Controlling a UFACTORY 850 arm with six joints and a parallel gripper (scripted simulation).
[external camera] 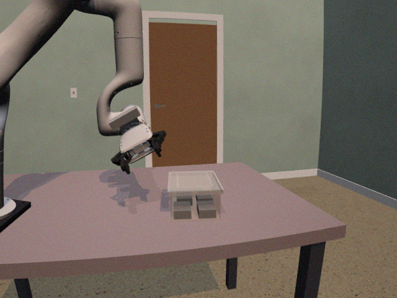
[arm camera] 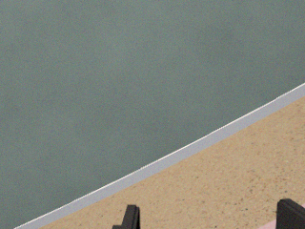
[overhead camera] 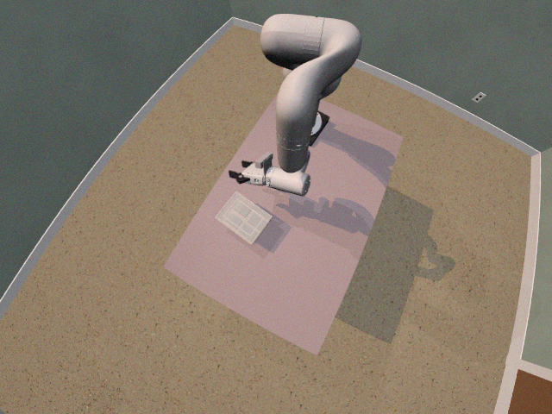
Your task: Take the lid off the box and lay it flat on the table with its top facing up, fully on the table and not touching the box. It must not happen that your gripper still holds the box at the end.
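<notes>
My hand is 170 mm short of the see-through lid, 80 mm to the right of it and 100 mm above it. Also, from my hand: clear plastic box 170 mm ahead, 80 mm to the left, 140 mm below.
</notes>
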